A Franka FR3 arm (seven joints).
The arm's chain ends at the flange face. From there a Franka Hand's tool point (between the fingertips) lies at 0.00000 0.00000 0.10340 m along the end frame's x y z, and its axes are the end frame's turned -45 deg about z.
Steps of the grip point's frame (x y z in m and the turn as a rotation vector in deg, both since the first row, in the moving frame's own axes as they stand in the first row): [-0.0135 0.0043 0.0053 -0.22 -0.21 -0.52]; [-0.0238 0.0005 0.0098 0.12 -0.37 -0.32]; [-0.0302 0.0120 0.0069 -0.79 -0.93 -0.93]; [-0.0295 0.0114 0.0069 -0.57 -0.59 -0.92]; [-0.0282 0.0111 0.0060 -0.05 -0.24 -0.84]
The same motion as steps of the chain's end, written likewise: [-0.0065 0.0120 0.0053 -0.30 0.01 -0.52]; [-0.0159 0.0169 0.0098 -0.18 -0.35 -0.32]; [-0.0127 0.0276 0.0069 -1.22 -0.10 -0.93]; [-0.0128 0.0274 0.0069 -0.82 -0.01 -0.92]; [-0.0119 0.0274 0.0060 -0.21 -0.13 -0.84]
